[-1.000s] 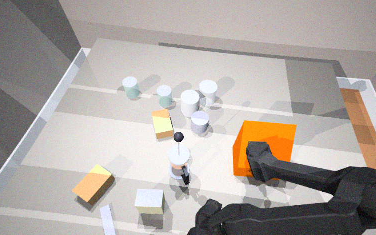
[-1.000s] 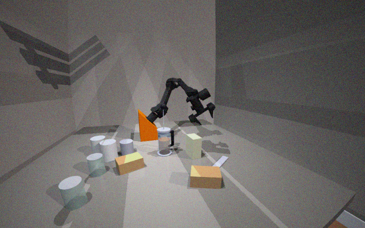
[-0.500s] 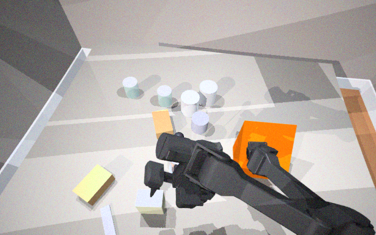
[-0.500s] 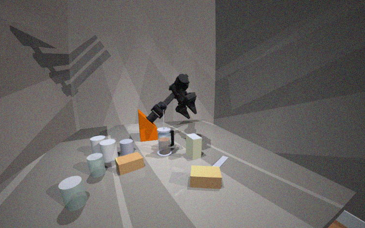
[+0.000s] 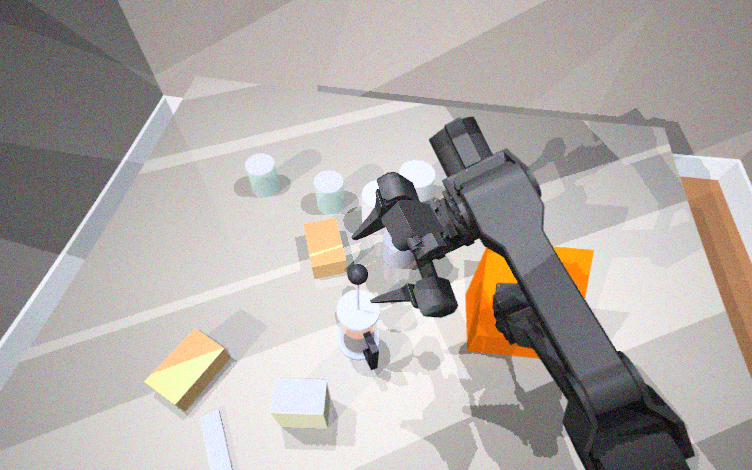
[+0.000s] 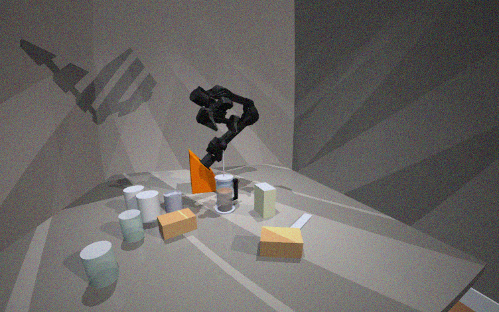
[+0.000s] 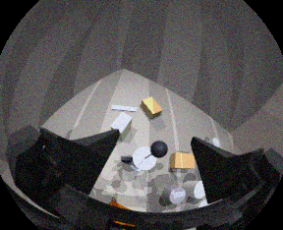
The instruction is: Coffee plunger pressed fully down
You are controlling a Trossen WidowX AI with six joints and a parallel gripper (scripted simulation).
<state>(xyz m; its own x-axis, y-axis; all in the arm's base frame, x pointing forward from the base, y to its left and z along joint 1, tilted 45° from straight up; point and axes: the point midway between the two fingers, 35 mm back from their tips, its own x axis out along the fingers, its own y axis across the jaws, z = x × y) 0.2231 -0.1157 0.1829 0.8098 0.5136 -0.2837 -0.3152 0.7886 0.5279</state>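
Right now my gripper tip is 180 mm above the coffee press and 10 mm to the left of it. From my gripper tip the other things lie so: pale box (260 mm below, 120 mm to the left, 90 mm ahead); flat white strip (310 mm below, 220 mm ahead, 190 mm to the left).
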